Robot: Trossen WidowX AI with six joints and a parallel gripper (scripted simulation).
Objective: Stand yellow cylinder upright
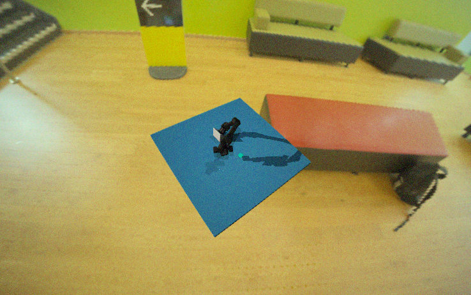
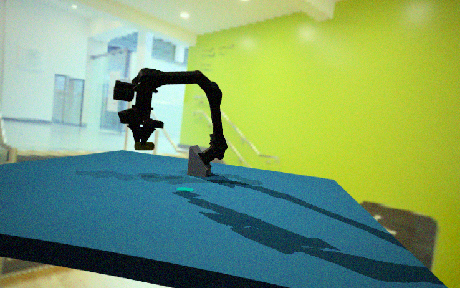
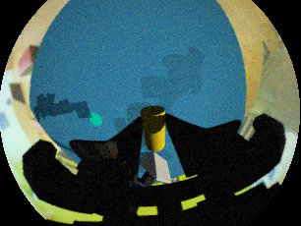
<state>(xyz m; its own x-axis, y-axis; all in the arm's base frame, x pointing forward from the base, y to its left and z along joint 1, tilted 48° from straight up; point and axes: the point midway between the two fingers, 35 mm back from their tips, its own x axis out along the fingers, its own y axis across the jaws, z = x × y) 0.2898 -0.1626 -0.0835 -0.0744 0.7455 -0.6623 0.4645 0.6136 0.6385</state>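
The cyan circle lies 5 cm ahead of my gripper tip, 21 cm to the left of it and 12 cm below it. From my gripper tip the other things lie so: yellow tall cylinder (2 cm behind, 1 cm to the left).
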